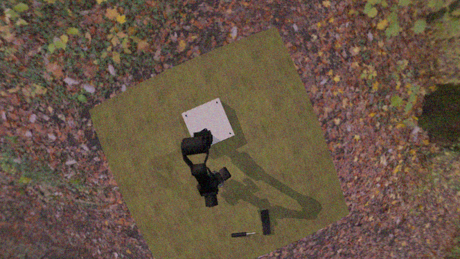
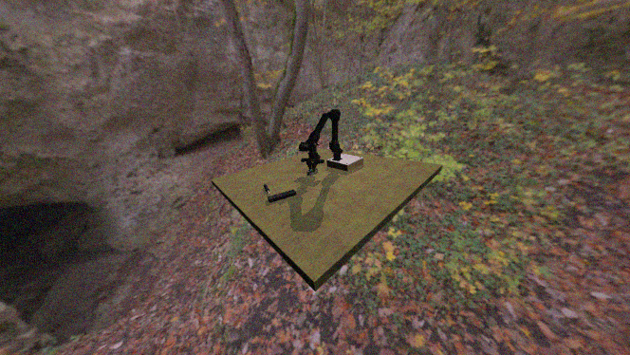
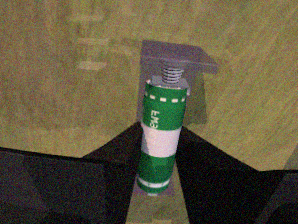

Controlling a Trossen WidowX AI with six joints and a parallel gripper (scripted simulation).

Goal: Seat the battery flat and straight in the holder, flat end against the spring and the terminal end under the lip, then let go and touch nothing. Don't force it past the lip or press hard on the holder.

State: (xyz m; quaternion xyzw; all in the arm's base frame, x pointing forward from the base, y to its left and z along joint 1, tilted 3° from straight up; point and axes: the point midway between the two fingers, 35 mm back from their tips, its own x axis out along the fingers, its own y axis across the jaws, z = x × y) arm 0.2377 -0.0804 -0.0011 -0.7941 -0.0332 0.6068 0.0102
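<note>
Right now my gripper tip is 1 cm below the white battery.
</note>
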